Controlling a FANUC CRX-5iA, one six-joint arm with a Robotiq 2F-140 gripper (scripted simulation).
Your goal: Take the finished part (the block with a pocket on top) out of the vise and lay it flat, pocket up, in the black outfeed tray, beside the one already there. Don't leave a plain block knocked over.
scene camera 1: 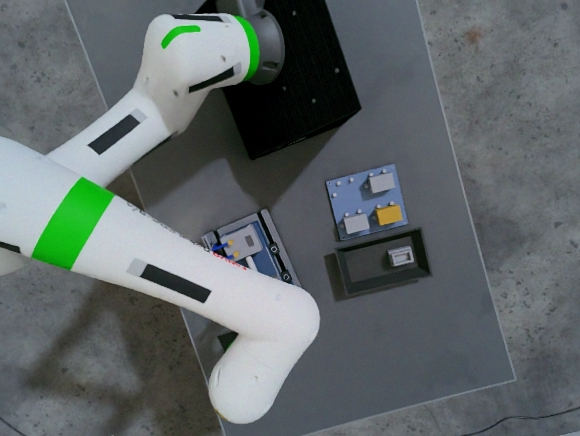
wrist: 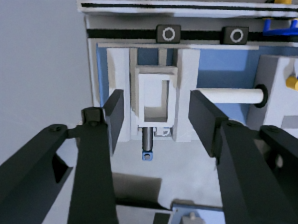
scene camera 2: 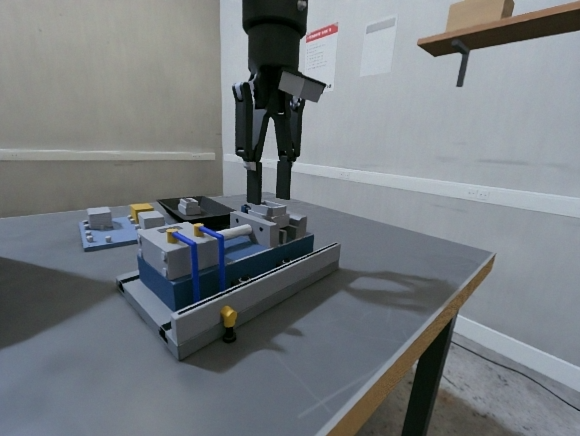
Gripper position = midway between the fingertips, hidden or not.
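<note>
Scene camera 2 shows my gripper (scene camera 2: 269, 200); the wrist view shows the gripper as well (wrist: 156, 104).
</note>
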